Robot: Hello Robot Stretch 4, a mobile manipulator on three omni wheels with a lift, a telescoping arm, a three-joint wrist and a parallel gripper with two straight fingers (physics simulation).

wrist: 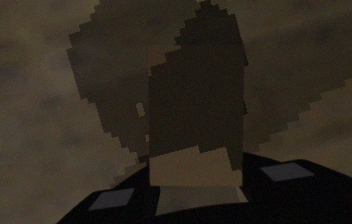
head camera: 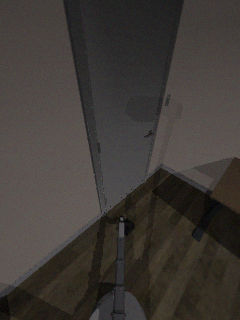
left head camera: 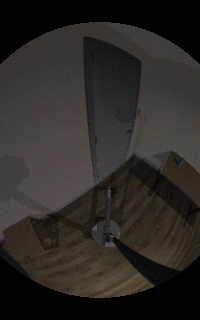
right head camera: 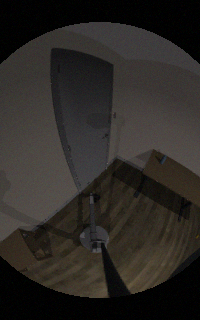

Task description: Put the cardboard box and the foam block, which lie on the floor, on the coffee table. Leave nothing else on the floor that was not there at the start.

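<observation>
The cardboard box, a tan block shape with a dark shadow over most of its top, is upright in the middle of the wrist view. My gripper has its two black fingers against the left and right sides of the box near its lower end, shut on it. The box appears to be at floor level. In the head view the gripper is small and dark at the arm's end, and the box cannot be made out there. The foam block cannot be made out in any view.
A brown-topped table with dark legs stands at the right, with a blue object on it. Another brown piece of furniture stands at the left. A grey door and walls are just beyond the gripper.
</observation>
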